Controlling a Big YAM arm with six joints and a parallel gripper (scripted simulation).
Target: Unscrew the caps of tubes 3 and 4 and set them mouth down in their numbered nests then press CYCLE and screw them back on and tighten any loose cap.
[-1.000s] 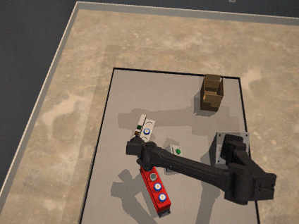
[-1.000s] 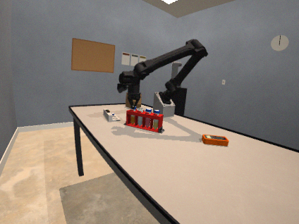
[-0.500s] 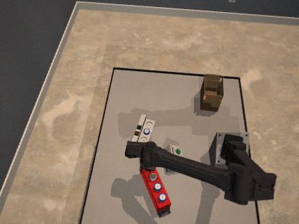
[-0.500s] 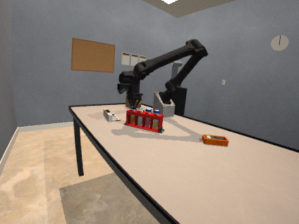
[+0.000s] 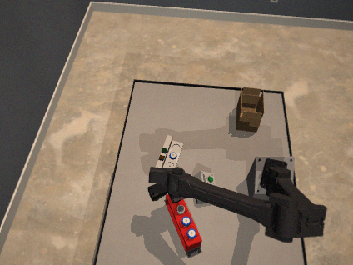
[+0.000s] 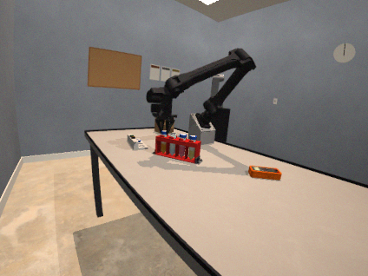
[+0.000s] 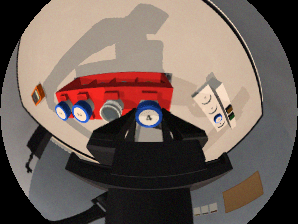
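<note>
Now: hand right at the blue tube cap. Round my hand: green key 140 mm behind, 130 mm to the right, 50 mm below; key housing 120 mm behind, 100 mm to the right, 60 mm below; blue key 150 mm behind, 80 mm to the right, 50 mm below.
</note>
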